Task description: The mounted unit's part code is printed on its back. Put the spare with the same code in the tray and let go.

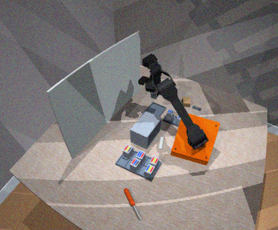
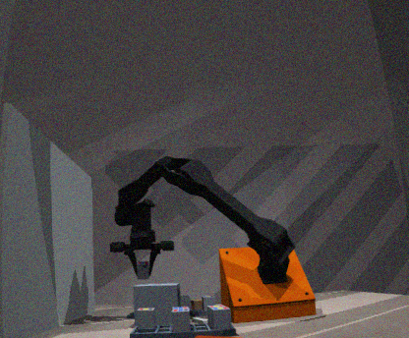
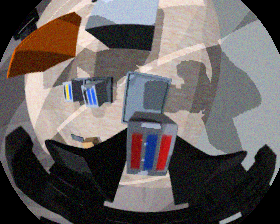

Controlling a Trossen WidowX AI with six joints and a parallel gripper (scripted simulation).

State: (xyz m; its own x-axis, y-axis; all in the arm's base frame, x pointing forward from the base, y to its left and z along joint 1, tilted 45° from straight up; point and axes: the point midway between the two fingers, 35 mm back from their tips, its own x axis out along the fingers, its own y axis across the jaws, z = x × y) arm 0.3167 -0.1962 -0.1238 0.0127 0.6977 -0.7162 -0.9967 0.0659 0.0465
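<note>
Right now my gripper tip is 120 mm above the dark grey tray, 10 mm to the right of it and 10 mm past it. Round my gripper tip: brown block (180 mm behind, 150 mm to the right, 100 mm below); then mounted unit (220 mm to the left, 70 mm below, 30 mm behind); then blue-striped spare (110 mm behind, 70 mm below, 30 mm to the left).
</note>
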